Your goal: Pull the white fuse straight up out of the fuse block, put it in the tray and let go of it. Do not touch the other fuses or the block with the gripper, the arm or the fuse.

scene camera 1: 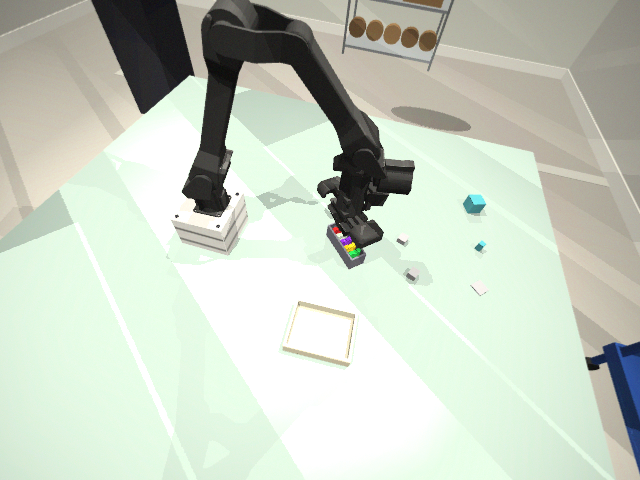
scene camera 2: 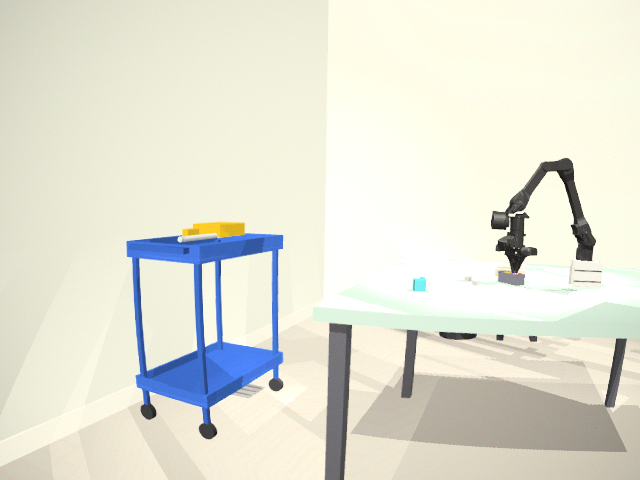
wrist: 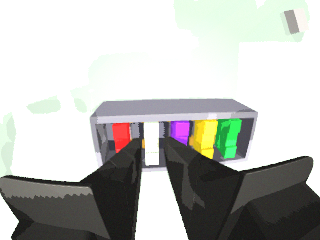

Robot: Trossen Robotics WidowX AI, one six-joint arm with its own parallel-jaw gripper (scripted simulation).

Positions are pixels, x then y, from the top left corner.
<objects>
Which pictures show my gripper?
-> Scene camera 1, scene camera 2 and the wrist view: all of them.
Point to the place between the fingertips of my gripper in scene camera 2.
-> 514, 273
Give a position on a green fuse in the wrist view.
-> At 227, 130
</objects>
